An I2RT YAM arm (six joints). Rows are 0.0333 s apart.
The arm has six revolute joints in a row. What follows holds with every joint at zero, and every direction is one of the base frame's. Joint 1 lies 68 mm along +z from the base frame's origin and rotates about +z. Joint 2 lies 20 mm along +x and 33.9 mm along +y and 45.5 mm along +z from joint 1 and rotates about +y. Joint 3 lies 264 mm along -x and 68.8 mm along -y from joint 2 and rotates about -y. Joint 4 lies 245 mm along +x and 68.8 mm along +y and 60 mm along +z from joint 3 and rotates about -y. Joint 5 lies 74 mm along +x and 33.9 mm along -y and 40.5 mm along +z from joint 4 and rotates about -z. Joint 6 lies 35.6 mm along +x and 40.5 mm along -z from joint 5 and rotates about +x. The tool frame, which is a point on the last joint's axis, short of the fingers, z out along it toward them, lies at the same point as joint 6; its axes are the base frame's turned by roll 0, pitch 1.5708 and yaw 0 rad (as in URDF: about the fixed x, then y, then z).
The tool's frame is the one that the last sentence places.
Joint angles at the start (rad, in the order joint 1, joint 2, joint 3, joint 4, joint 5, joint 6):
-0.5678, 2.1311, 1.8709, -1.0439, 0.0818, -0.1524
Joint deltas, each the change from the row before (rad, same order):
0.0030, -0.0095, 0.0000, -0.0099, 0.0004, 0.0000
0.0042, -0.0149, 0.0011, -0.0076, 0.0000, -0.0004
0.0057, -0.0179, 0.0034, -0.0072, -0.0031, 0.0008
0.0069, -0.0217, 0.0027, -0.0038, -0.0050, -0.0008
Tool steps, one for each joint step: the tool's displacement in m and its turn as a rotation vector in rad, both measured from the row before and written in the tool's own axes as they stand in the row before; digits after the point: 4 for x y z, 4 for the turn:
0.0009, 0.0011, -0.0042, -0.0004, 0.0001, -0.0029
0.0005, 0.0014, -0.0069, 0.0002, -0.0088, -0.0037
0.0001, 0.0019, -0.0088, -0.0024, -0.0150, -0.0035
-0.0001, 0.0024, -0.0103, -0.0038, -0.0219, -0.0058

